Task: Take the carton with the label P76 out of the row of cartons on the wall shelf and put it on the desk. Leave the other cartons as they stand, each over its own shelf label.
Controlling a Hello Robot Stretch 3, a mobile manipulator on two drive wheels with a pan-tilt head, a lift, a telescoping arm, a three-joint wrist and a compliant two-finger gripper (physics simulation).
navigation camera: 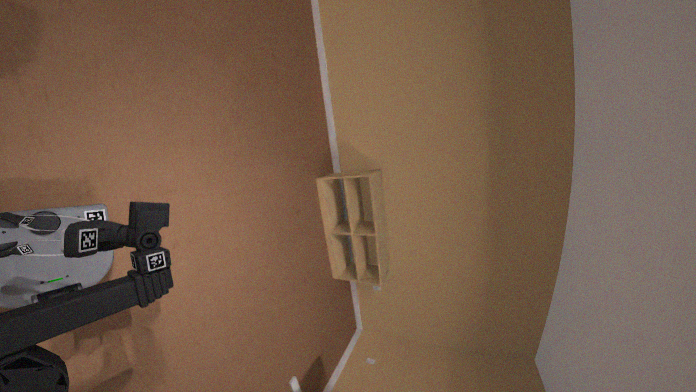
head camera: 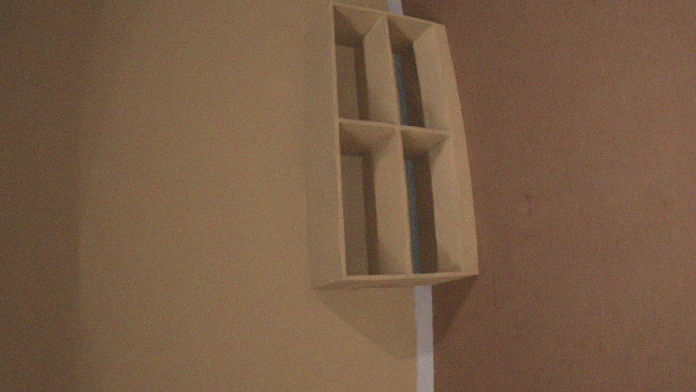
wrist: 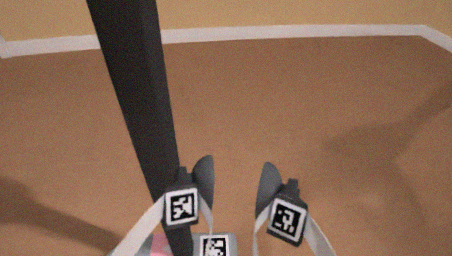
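Where they show: gripper, fingertip midpoint: (wrist: 236,177); robot's base, origin of the base link: (navigation camera: 45,221).
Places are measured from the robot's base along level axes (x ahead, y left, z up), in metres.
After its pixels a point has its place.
My gripper (wrist: 236,177) {x 0.012, y 0.065, z 0.523 m} (navigation camera: 6,234) is open and empty, with a gap between its two grey fingertips. In the wrist view it hangs over the brown floor, beside the dark arm or mast. In the navigation view it is at the far left, above the grey robot base. The carton with the label P76, the row of cartons, their wall shelf and the desk do not show in the head, navigation or wrist view.
An open wooden unit (head camera: 324,200) {x -0.164, y -2.030, z 0.610 m} (navigation camera: 351,233) {x -0.458, y -1.935, z 0.335 m} with four empty compartments stands against the tan wall. A white baseboard (head camera: 424,330) {x 0.423, y -2.195, z 0.048 m} (navigation camera: 325,85) {x 1.237, y -2.060, z 0.048 m} (wrist: 280,33) {x 0.497, y 1.611, z 0.034 m} runs along the wall's foot. A white piece (navigation camera: 295,384) shows at the navigation view's bottom edge.
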